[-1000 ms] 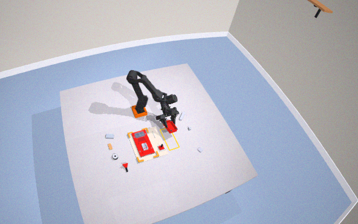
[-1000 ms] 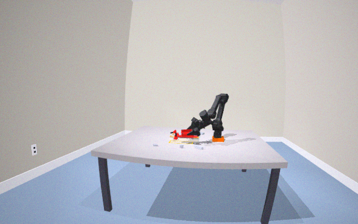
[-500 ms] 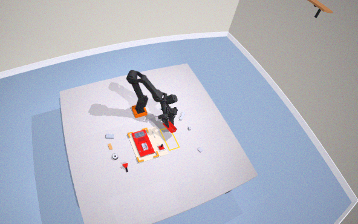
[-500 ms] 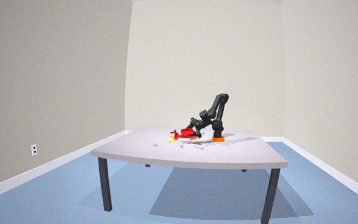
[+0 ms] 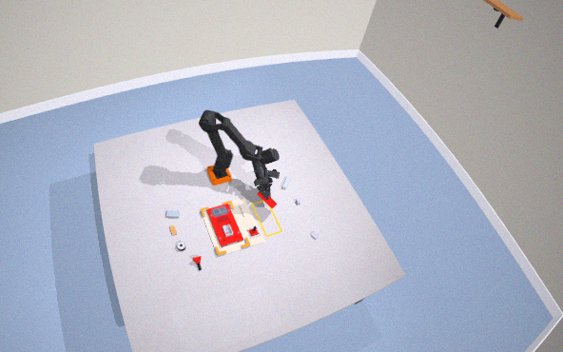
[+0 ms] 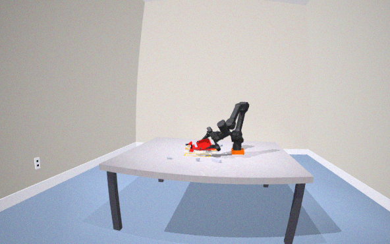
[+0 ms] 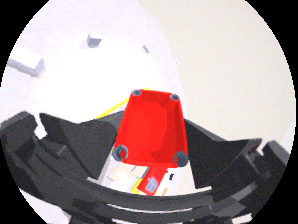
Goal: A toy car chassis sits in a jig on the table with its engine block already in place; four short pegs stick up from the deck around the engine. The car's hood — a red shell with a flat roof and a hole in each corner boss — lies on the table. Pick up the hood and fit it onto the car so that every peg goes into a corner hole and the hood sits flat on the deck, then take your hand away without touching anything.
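Now: the red hood 1 cm to the right of my gripper tip. Round my gripper tip: cream jig board 21 cm to the right, 8 cm below, 3 cm ahead; wheel 45 cm to the right, 8 cm below, 3 cm ahead; black stem 11 cm to the right, 9 cm ahead, 5 cm below.
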